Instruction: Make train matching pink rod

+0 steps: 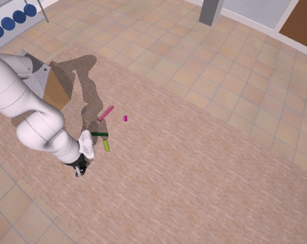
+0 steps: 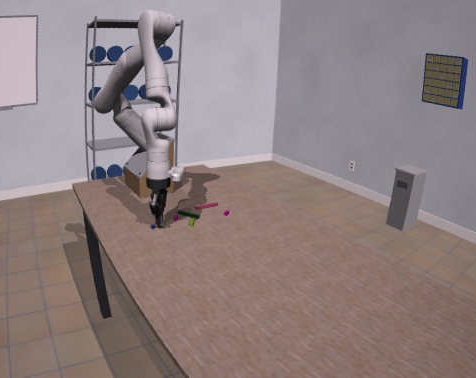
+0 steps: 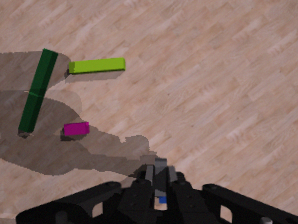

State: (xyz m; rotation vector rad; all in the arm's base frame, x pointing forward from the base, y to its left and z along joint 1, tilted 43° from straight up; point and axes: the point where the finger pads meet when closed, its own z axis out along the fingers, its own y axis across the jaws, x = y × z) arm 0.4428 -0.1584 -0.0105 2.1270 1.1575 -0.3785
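Now: the grey rod 2 cm below my hand. Round my hand: green rod: 6 cm behind, 13 cm to the left, 3 cm below; lime rod: 1 cm ahead, 11 cm to the left, 3 cm below; blue rod: 1 cm behind, 2 cm to the right, 3 cm below.
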